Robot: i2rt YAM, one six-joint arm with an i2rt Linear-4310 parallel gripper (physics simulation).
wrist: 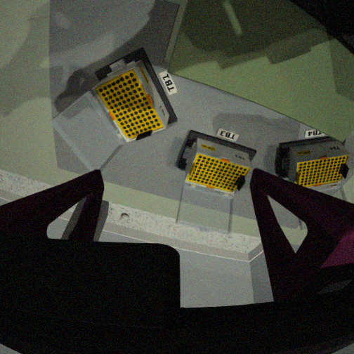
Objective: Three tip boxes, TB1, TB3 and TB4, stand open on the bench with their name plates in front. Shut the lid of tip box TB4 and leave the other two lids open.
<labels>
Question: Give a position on a grey mat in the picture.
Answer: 78, 45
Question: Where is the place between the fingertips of my gripper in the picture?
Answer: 176, 177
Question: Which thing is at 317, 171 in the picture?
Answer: A yellow rack.
</labels>
